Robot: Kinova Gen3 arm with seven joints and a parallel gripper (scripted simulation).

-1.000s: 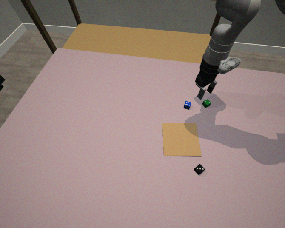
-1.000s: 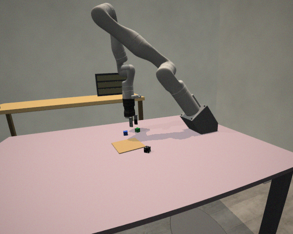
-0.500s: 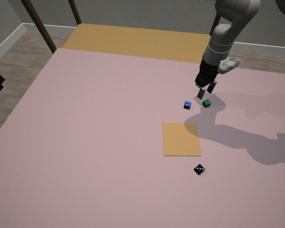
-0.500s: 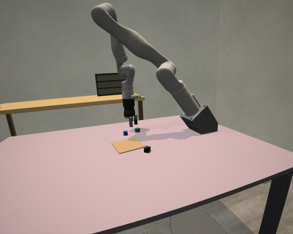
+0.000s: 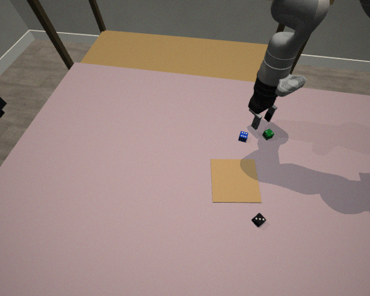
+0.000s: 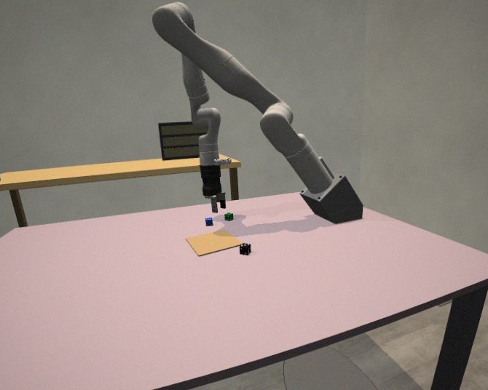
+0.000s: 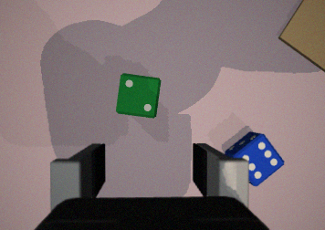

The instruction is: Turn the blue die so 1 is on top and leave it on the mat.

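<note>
My hand is 40 mm above the green die, 30 mm to the right of it and 30 mm past it. Also, from my hand: blue die: 50 mm ahead, 40 mm to the left, 40 mm below; then tan mat: 200 mm to the left, 80 mm ahead, 50 mm below; then black die: 310 mm to the left, 40 mm below, 20 mm ahead.
</note>
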